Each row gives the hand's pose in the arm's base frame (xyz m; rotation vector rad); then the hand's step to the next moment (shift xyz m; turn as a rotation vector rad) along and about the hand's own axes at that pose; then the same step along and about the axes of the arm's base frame.
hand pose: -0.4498 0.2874 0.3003 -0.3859 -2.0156 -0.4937
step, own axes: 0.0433 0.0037 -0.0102 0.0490 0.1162 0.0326
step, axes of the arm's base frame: -0.0107 0.0009 0.0433 0.0067 0.1200 0.0503
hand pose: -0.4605 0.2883 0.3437 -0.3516 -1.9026 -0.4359
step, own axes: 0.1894 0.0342 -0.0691 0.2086 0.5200 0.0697
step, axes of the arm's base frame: 0.0044 0.0057 0.2044 0.0967 0.5015 0.2406
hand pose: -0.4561 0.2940 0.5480 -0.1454 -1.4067 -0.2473
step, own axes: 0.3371 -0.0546 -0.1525 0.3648 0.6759 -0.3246
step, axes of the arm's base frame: 0.1802 -0.1189 0.3054 0.5360 0.5416 0.3385
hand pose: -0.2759 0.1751 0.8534 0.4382 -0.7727 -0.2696
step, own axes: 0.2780 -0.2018 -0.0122 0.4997 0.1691 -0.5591
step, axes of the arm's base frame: 0.1851 -0.2819 0.0664 0.7600 0.1105 0.0319
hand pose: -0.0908 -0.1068 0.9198 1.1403 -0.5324 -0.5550
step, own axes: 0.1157 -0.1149 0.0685 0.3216 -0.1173 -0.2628
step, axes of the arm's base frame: 0.0263 -0.1590 -0.0729 0.3951 -0.0668 -0.1602
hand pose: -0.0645 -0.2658 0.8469 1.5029 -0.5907 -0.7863
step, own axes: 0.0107 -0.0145 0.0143 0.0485 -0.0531 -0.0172
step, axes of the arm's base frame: -0.0055 -0.0160 -0.0156 0.0392 -0.0212 -0.0590
